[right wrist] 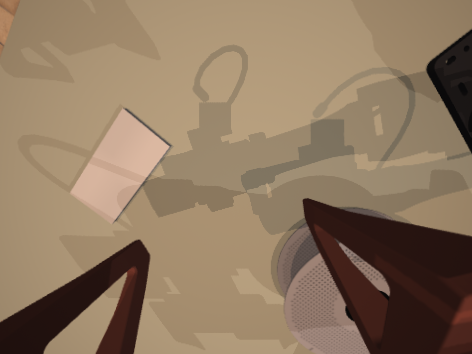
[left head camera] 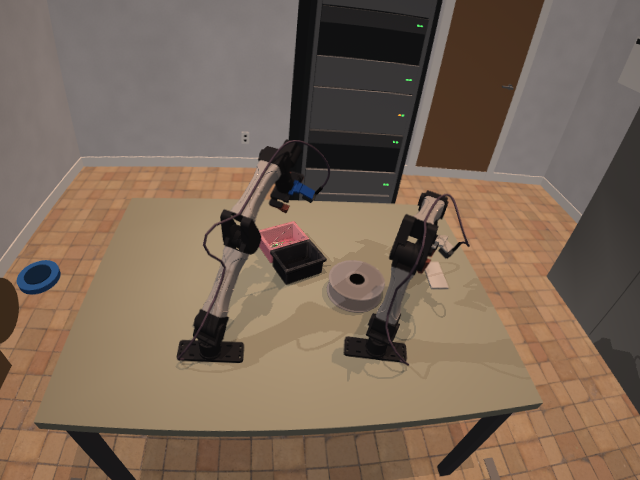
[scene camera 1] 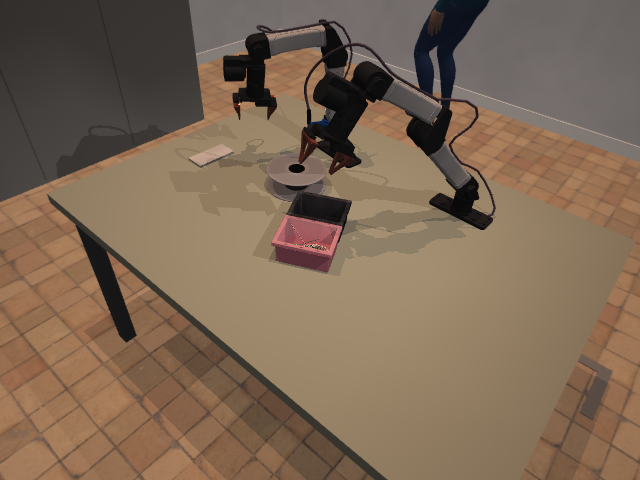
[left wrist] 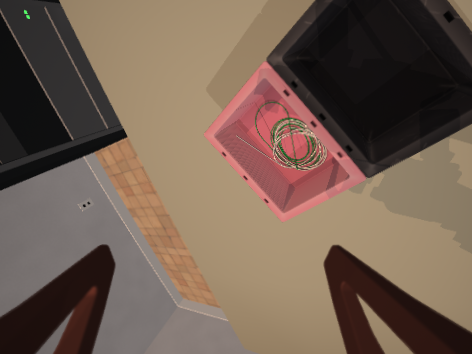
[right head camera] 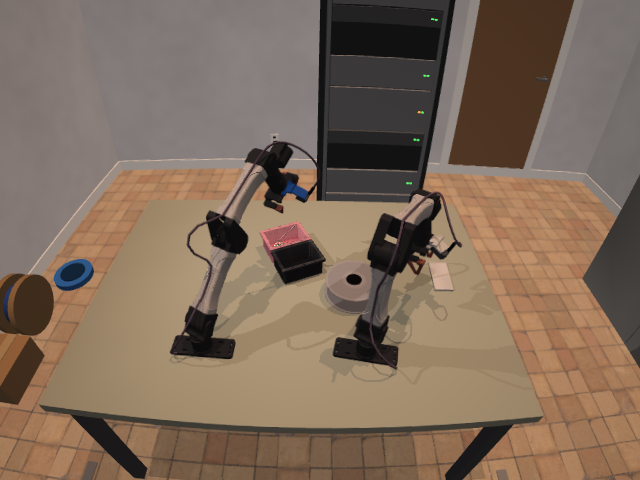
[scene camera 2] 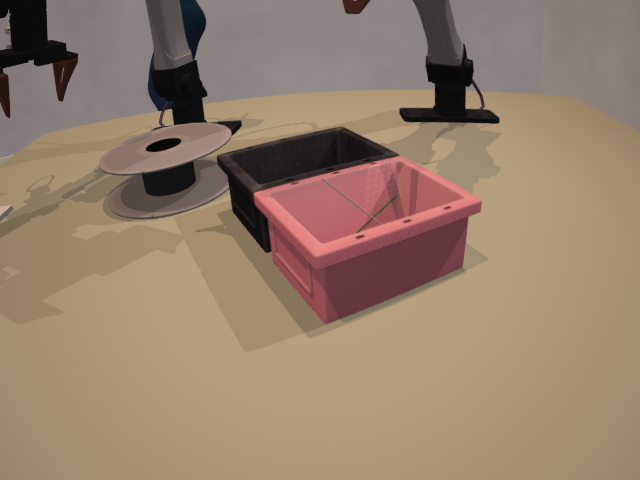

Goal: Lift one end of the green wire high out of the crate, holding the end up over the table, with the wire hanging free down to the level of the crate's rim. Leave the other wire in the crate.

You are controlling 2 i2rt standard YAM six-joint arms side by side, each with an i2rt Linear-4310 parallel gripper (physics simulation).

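Places are measured from the left arm's base along level axes (x back, y right, z up), in metres.
Pixels of known places: left gripper, fingertip midpoint: (left head camera: 290, 200) (scene camera 1: 315, 168) (left wrist: 224, 255) (right head camera: 287, 201); right gripper, fingertip midpoint: (right wrist: 222, 228) (scene camera 1: 253, 118) (right head camera: 423, 265) (scene camera 2: 35, 108); left arm's base, origin of the base link: (left head camera: 210, 352) (scene camera 1: 460, 211) (right head camera: 203, 347) (scene camera 2: 450, 117); right arm's base, origin of the base link: (left head camera: 375, 350) (right head camera: 365, 352).
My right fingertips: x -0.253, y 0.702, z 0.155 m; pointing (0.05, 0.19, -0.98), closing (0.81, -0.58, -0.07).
Ahead of a thing's pixels: the offset from my right fingertips to its top centre. "spot": to the spot under its first point.
The pink crate @(dx -0.242, dy -0.485, dz -0.081 m) (scene camera 1: 305, 257) (scene camera 2: 398, 268) (left wrist: 240, 102) stands on the table. In it lie coils of the green wire @(spot: dx -0.226, dy -0.502, dz -0.102 m) (scene camera 2: 385, 206) (left wrist: 270, 102) and a whitish wire (scene camera 1: 298, 233) (scene camera 2: 346, 196) (left wrist: 255, 149), overlapping. In scene camera 2, a straight stretch of each leans up inside, and the two cross near the front wall. My left gripper (scene camera 1: 316, 167) (left wrist: 224, 255) is open and empty, high above the table near the crates. My right gripper (scene camera 1: 253, 118) (scene camera 2: 34, 108) (right wrist: 222, 228) is open and empty, high up between the spool and the pale card.
An empty black crate @(dx -0.128, dy -0.427, dz -0.081 m) (left head camera: 305, 271) (scene camera 1: 318, 209) stands against the pink crate. A spool @(dx -0.017, dy -0.224, dz -0.089 m) (left head camera: 356, 299) (scene camera 2: 211, 139) stands beside the black crate. The flat pale card @(dx -0.108, dy +0.119, dz -0.147 m) (left head camera: 436, 275) (scene camera 1: 210, 155) (right wrist: 121, 165) lies beyond the spool.
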